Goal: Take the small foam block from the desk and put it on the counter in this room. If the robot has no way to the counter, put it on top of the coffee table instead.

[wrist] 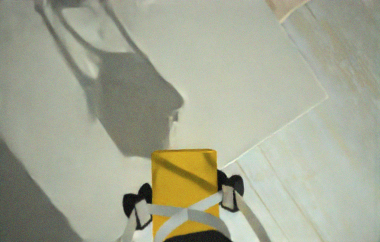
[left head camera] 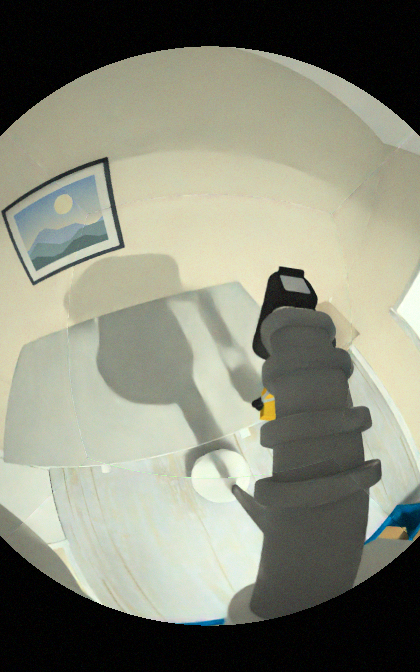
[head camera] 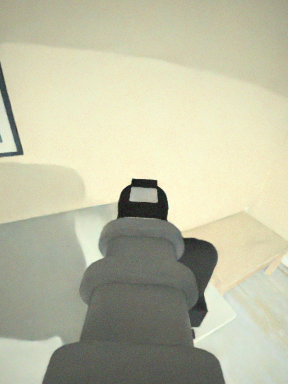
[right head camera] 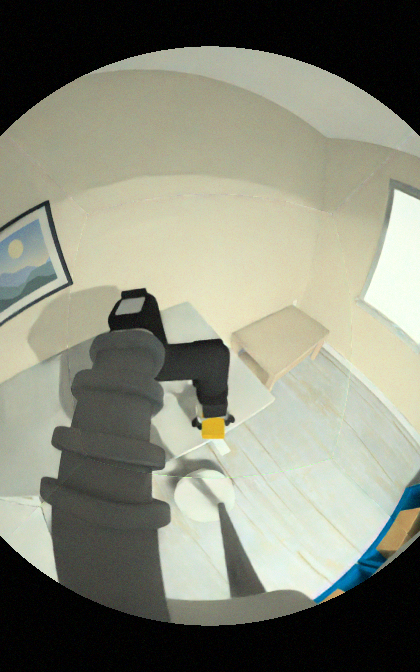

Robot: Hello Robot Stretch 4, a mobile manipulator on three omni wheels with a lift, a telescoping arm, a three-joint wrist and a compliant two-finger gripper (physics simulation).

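Places are measured from the robot's base along level axes (x ahead, y left, z up), in centimetres.
Pixels of known places: gripper, fingertip midpoint: point(wrist: 183, 189).
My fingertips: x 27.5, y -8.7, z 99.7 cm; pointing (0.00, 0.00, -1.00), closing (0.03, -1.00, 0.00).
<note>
Behind a point stands the place of what it marks.
The small foam block point(left head camera: 268, 411) point(right head camera: 213, 428) point(wrist: 184, 172) {x 30.0, y -9.0, z 104.2 cm} is yellow and box-shaped. My gripper point(right head camera: 213, 421) point(wrist: 183, 189) {x 27.5, y -8.7, z 99.7 cm} is shut on it, with one dark fingertip at each side. In the wrist view the block is raised above the pale grey desk point(left head camera: 45, 400) point(right head camera: 252, 395) point(wrist: 250, 75) {x 41.2, y -20.9, z 92.3 cm}, near its edge and corner, and a shadow falls on the desk top. In the left head view the arm hides part of the gripper and block. A low light-wood table point(head camera: 237, 245) {x 114.6, y -84.3, z 42.3 cm} point(right head camera: 285, 332) stands beyond the desk's right end. I cannot make out a counter in these views.
A round white seat point(left head camera: 212, 482) point(right head camera: 197, 495) stands by the desk's front edge. A blue shelf with tan boxes point(left head camera: 407, 511) point(right head camera: 369, 561) is at the lower right. A framed picture point(left head camera: 67, 220) hangs on the wall behind the desk. Pale plank floor point(right head camera: 280, 500) lies before the desk.
</note>
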